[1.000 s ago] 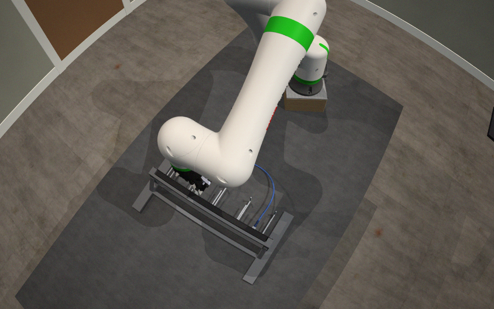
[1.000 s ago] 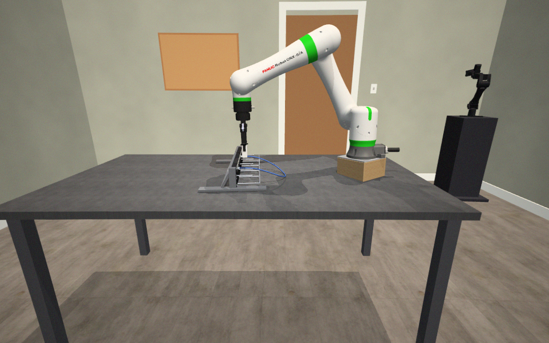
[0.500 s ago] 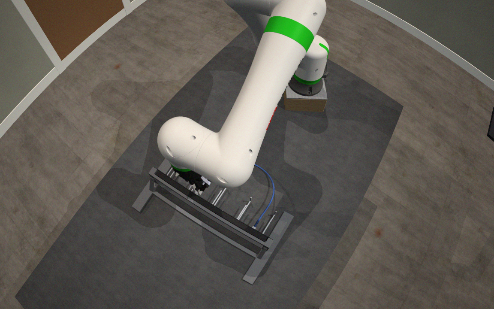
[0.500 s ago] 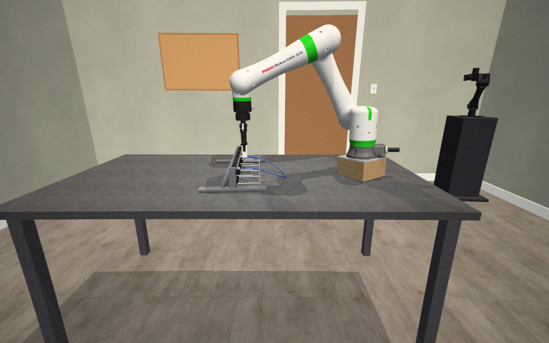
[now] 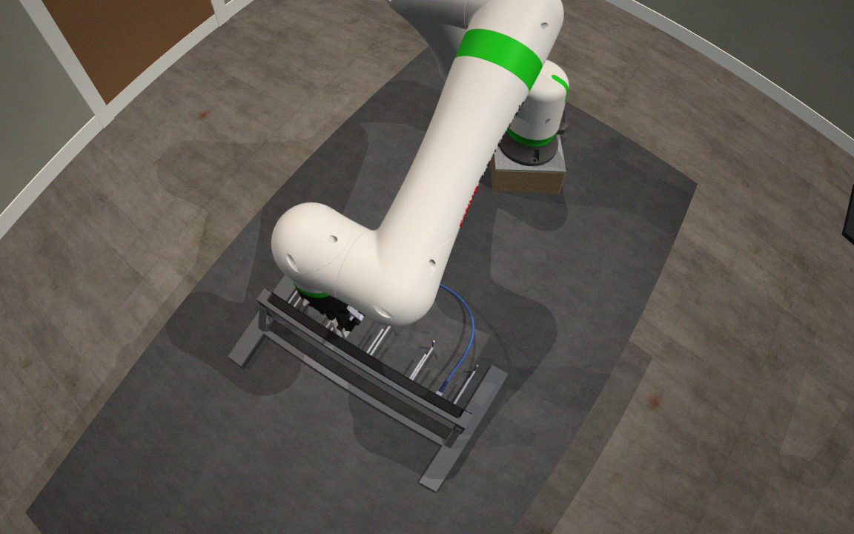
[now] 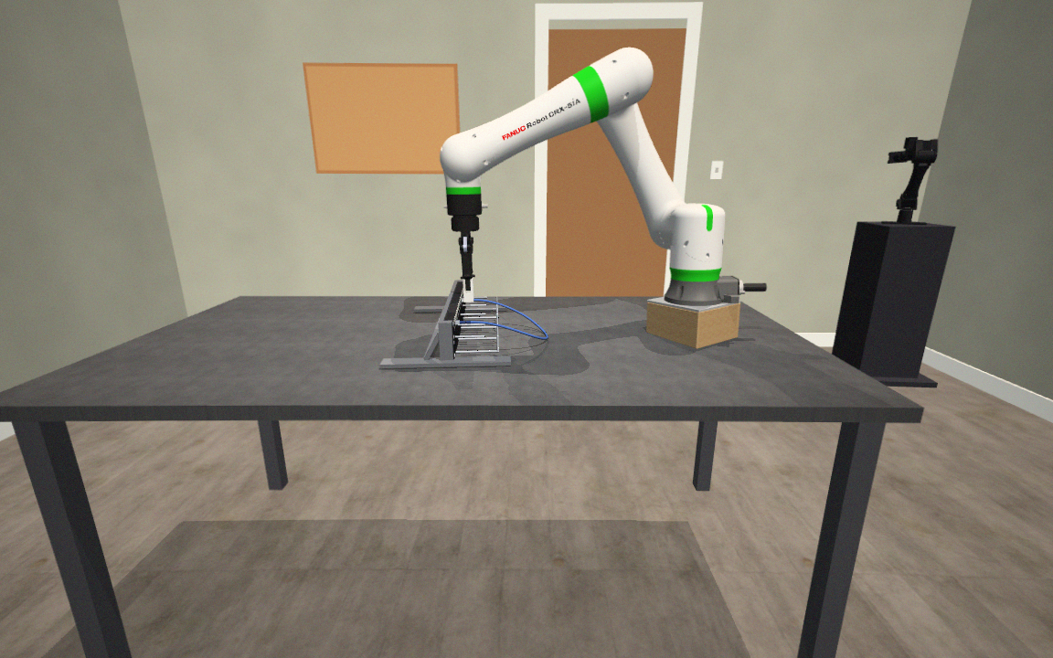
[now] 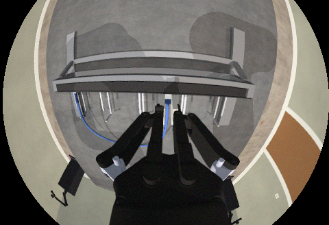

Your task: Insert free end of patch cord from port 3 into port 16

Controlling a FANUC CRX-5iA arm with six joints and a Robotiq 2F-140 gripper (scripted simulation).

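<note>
My hand is 3 cm above the plug and 1 cm short of it.
</note>
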